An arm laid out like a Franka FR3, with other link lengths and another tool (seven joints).
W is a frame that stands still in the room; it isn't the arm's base.
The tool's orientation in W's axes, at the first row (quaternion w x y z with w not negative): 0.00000, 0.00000, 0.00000, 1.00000
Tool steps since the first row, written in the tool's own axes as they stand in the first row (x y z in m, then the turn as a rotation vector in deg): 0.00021, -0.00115, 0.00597, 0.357, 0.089, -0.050; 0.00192, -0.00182, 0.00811, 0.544, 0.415, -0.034; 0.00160, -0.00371, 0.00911, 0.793, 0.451, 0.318; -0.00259, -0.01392, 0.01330, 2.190, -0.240, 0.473; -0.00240, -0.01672, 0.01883, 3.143, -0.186, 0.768; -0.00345, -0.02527, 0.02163, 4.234, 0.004, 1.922; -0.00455, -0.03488, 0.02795, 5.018, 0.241, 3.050; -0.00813, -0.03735, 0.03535, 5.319, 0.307, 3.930; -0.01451, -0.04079, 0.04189, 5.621, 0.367, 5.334; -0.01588, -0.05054, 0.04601, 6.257, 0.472, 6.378; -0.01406, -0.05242, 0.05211, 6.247, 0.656, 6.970
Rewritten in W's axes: -0.00021, 0.00115, 0.00597, -0.357, -0.089, -0.050; -0.00192, 0.00182, 0.00811, -0.544, -0.415, -0.034; -0.00160, 0.00371, 0.00911, -0.793, -0.451, 0.318; 0.00259, 0.01392, 0.01330, -2.190, 0.240, 0.473; 0.00240, 0.01672, 0.01883, -3.143, 0.186, 0.768; 0.00345, 0.02527, 0.02163, -4.234, -0.004, 1.922; 0.00455, 0.03488, 0.02795, -5.018, -0.241, 3.050; 0.00813, 0.03735, 0.03535, -5.319, -0.307, 3.930; 0.01451, 0.04079, 0.04189, -5.621, -0.367, 5.334; 0.01588, 0.05054, 0.04601, -6.257, -0.472, 6.378; 0.01406, 0.05242, 0.05211, -6.247, -0.656, 6.970
